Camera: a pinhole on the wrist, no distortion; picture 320 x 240 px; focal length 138.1 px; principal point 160.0 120.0 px. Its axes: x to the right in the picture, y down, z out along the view. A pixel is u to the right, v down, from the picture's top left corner.
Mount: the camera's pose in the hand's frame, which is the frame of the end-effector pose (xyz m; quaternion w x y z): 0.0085 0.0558 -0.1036 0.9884 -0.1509 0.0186 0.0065
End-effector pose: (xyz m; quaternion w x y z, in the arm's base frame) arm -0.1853 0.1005 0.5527 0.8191 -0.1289 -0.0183 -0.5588
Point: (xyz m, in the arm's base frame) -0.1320 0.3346 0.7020
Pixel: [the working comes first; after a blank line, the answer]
In the camera's frame: -0.1872 -0.0457 0.3012

74.2 99.0
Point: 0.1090 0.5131 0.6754
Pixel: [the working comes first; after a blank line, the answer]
In the camera's frame: -0.2635 0.2176 0.4256

74.5 190.6
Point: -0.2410 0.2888 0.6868
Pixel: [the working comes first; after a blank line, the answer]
In the camera's frame: -0.1883 -0.1424 0.2314

47.6 35.0
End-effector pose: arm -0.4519 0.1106 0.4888 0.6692 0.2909 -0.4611 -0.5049
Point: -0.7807 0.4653 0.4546
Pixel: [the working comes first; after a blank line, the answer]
In the camera's frame: -0.3923 -0.2175 0.3526

6.3 34.8
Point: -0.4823 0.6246 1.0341
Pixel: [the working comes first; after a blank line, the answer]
In the camera's frame: -0.3302 0.4265 0.5305

74.0 231.0
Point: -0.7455 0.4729 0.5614
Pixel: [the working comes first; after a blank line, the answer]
In the camera's frame: -0.3624 -0.1184 0.3971

34.0 78.8
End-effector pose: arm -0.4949 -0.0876 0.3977 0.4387 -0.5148 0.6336 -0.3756
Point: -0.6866 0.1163 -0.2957
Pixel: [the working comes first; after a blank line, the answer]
In the camera's frame: -0.0758 0.6133 0.3446

outside the picture
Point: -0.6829 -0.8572 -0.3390
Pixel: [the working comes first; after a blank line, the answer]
In the camera's frame: 0.8837 0.4458 0.3748

outside the picture
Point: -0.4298 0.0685 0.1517
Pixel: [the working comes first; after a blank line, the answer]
In the camera's frame: -0.1337 0.1023 0.2814

94.4 170.2
